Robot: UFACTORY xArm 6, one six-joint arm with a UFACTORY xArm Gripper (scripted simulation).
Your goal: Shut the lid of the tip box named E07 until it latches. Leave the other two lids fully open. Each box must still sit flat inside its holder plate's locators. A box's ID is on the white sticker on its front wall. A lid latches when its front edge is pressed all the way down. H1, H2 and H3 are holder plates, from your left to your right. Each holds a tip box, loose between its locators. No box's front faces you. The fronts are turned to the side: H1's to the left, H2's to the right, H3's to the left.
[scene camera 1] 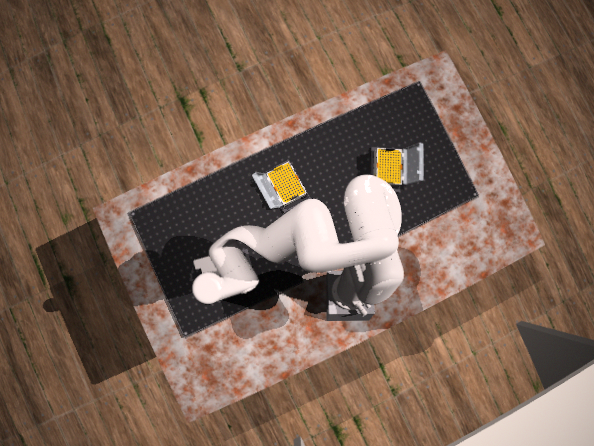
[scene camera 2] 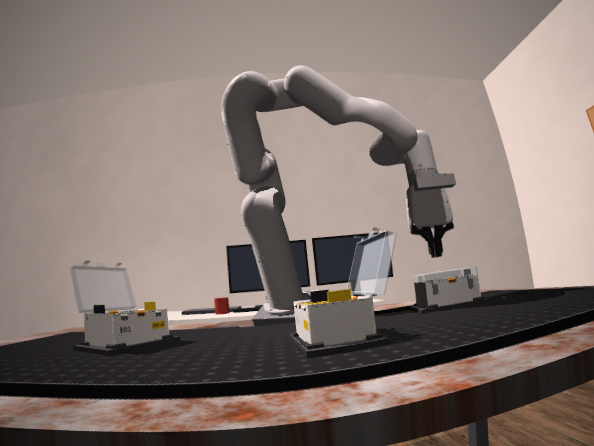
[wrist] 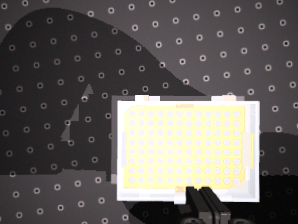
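There is a lid (scene camera 1: 412, 161) that I can see. I also see a tip box (scene camera 2: 332, 323) and another tip box (scene camera 2: 455, 288), and with them my own gripper (scene camera 2: 436, 257).
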